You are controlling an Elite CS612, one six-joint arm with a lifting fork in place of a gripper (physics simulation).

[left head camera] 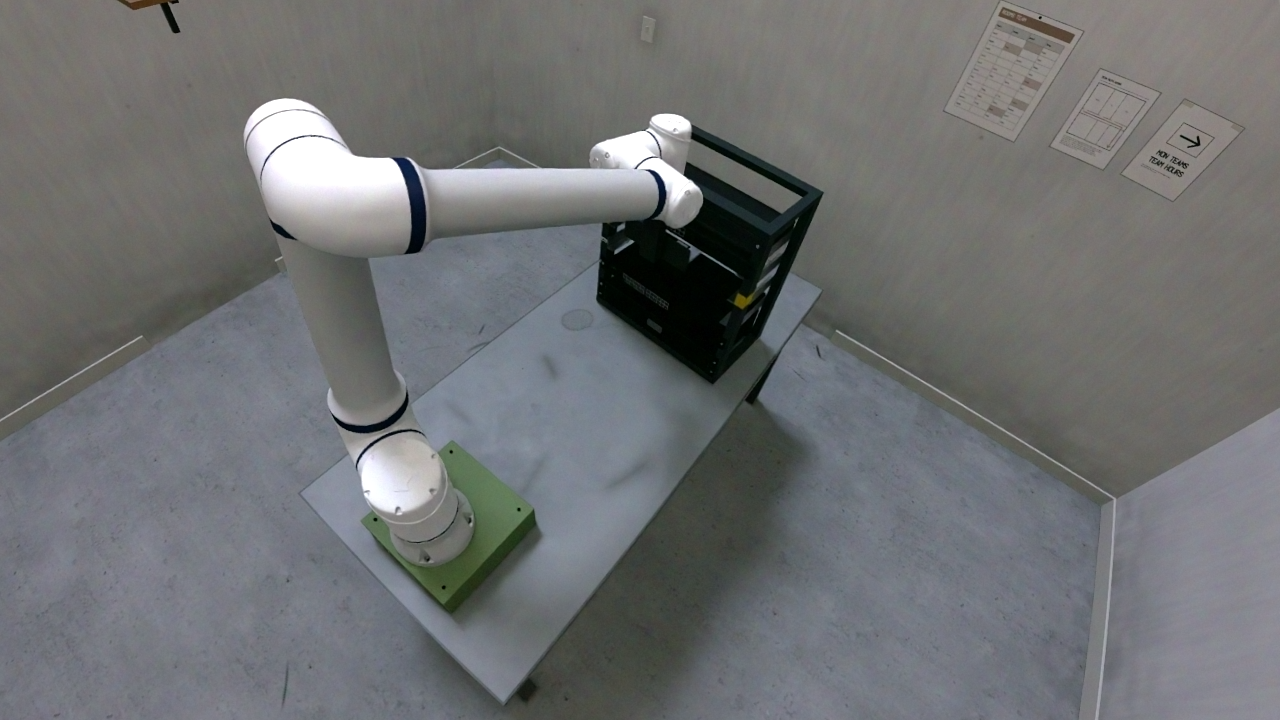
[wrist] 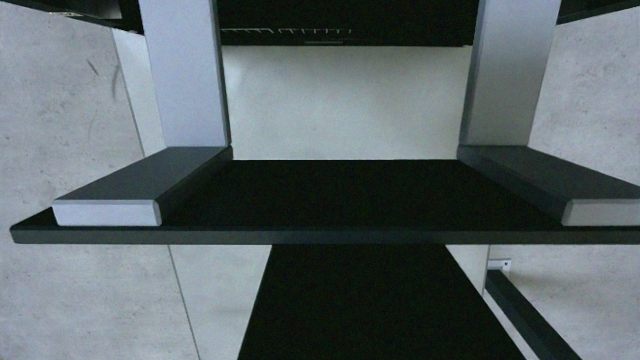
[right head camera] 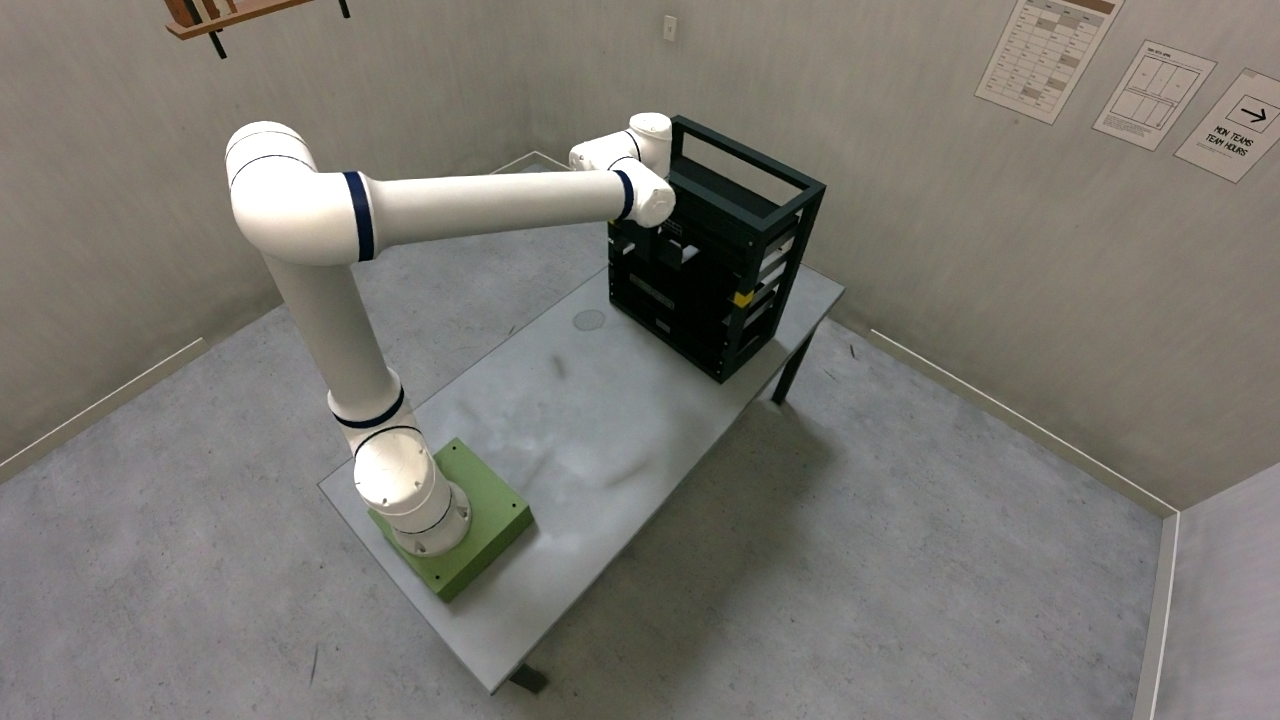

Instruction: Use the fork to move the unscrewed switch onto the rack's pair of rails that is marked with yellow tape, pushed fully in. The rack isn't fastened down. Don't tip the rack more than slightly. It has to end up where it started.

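Note:
The dark rack (left head camera: 793,213) (right head camera: 792,209) stands upright at the table's far end. Yellow tape (left head camera: 743,300) (right head camera: 742,299) marks its right front post. Black units sit inside it; a labelled one (left head camera: 644,291) (right head camera: 651,291) is low in the front. I cannot tell which unit is the unscrewed switch. My fork (right head camera: 657,247) (wrist: 345,85) is at the rack's front, its tines reaching into the opening above the labelled unit. The tine tips are hidden. In the wrist view both tines show bare near the carriage and pass over a black panel (wrist: 345,17); whether anything rests farther out is hidden.
The grey table (left head camera: 572,420) (right head camera: 572,420) bears the rack and the arm's green base block (left head camera: 490,501) (right head camera: 487,501). The arm stretches above the table, and its wrist is close to the rack's top left. Walls stand behind the rack. A wooden shelf (right head camera: 241,16) is at the upper left.

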